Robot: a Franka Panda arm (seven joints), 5 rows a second.
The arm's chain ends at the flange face. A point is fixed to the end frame.
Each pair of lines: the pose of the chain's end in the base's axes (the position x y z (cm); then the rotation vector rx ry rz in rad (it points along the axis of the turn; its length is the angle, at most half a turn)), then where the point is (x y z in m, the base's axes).
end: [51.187, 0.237, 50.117, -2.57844, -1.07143, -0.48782]
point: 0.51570 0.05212 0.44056
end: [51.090, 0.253, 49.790, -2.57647, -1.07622, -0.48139]
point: 0.51429 0.05222 0.43722
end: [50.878, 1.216, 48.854, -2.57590, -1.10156, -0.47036]
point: 0.51128 0.06118 0.42728
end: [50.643, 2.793, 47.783, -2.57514, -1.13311, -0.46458]
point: 0.50823 0.07614 0.41590
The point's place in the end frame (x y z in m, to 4 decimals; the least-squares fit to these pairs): 0.0079 -0.0218 0.0750
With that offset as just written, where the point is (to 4 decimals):
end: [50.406, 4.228, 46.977, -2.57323, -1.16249, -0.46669]
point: 0.5056 0.0898 0.4073
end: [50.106, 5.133, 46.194, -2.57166, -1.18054, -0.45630]
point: 0.5018 0.0984 0.3991
